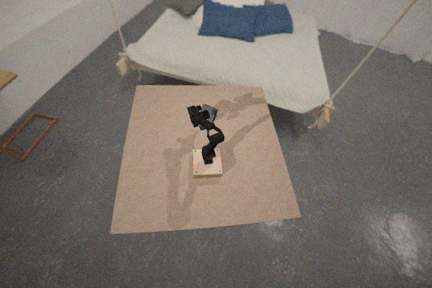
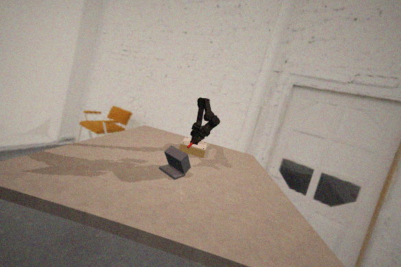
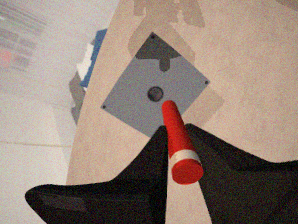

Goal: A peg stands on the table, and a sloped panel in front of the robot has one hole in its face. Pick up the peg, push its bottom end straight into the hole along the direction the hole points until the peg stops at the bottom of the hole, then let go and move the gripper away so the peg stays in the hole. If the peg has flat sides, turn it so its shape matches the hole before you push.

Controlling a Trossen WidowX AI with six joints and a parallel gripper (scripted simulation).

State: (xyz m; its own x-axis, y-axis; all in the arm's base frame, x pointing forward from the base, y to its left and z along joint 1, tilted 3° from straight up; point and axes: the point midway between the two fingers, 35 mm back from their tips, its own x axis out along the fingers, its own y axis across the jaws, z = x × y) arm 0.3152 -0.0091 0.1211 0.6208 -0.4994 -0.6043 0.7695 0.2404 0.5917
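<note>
Right now the grey sloped panel is 9 cm ahead of my gripper tip, 8 cm below it and 6 cm to the right of it. The rest, counted from my gripper tip: red peg 1 cm to the left, 1 cm behind, 1 cm above.
</note>
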